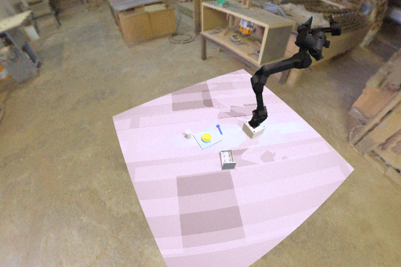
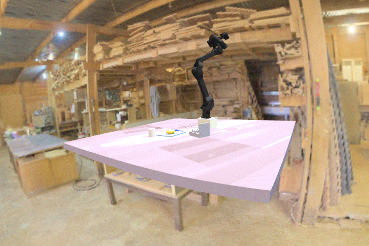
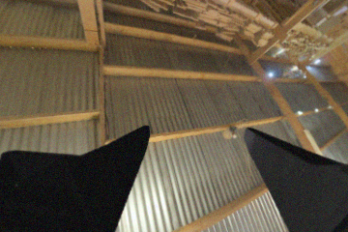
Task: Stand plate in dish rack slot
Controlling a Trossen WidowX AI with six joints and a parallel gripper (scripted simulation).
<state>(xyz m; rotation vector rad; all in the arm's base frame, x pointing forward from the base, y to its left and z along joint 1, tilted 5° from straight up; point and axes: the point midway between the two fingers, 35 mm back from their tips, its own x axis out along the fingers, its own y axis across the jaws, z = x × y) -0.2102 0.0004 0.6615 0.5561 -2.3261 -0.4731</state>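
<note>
My gripper tip is now 740 mm above the yellow plate, 530 mm short of it and 150 mm to the left of it. Also, from my gripper tip: blue spoon (750 mm below, 410 mm ahead, 180 mm to the right); grey dish rack (730 mm below, 510 mm ahead, 50 mm to the left); light blue mat (750 mm below, 520 mm ahead, 160 mm to the right).
</note>
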